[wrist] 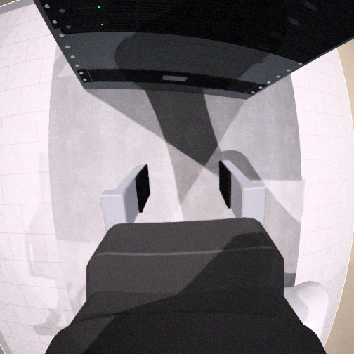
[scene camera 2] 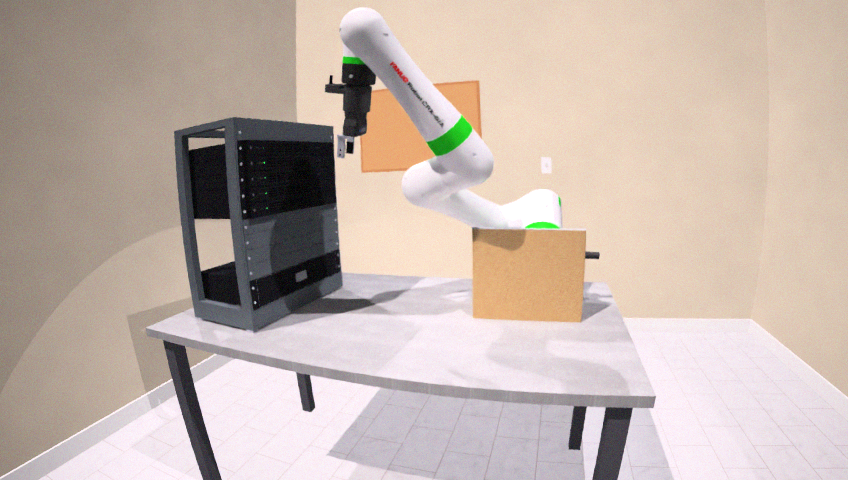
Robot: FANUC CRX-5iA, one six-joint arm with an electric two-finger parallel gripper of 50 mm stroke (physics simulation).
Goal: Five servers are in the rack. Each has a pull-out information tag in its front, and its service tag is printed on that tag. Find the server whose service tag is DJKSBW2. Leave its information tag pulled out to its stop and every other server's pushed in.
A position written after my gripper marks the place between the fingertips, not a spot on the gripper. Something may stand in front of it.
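A server rack [scene camera 2: 266, 178] is visible to me, and the wrist view also contains the rack [wrist: 218, 55]. My gripper [scene camera 2: 345, 155] is visible as well, and the wrist view likewise contains the gripper [wrist: 183, 177].
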